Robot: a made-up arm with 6 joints.
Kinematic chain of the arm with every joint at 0, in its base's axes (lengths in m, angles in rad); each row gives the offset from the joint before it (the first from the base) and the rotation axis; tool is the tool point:
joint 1: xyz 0 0 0.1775 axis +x
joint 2: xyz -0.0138 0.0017 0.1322 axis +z
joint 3: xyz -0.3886 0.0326 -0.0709 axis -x
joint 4: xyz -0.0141 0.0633 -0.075 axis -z
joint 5: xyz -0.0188 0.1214 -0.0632 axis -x
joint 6: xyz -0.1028 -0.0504 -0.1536 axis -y
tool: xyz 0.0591 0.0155 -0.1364
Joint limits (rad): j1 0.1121..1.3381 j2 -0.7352..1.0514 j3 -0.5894..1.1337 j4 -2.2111..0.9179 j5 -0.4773..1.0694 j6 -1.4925..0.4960
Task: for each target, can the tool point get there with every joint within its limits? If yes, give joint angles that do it. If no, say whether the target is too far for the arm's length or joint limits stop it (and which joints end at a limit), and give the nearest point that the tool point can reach.
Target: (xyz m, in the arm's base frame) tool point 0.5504 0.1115 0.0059
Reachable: no: joint limits stop it (at a limit: joint 1, joint 2, joint 4) | nearest point 0.1287 -0.0259 -0.1608 | short by 0.474 m
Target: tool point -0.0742 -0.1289 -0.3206
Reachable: yes | joints 0.7775 0.8336 0.4454 -1.9475 0.1815 -0.8172
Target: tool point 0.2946 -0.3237 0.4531
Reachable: no: joint limits stop it (at a limit: joint 1, joint 2, joint 3, joint 6) | nearest point 0.0831 -0.3641 0.2374 | short by 0.305 m
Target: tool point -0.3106 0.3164 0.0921
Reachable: yes | joints 0.7978 -0.5959 -0.0464 -1.3207 0.7133 -0.4398
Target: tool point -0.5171 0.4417 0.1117
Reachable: yes | joints 0.8077 -0.0750 -0.0881 -0.1746 -0.0541 -0.2769
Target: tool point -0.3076 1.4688 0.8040
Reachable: no: too far | nearest point -0.2163 0.7185 0.4840 | short by 0.821 m
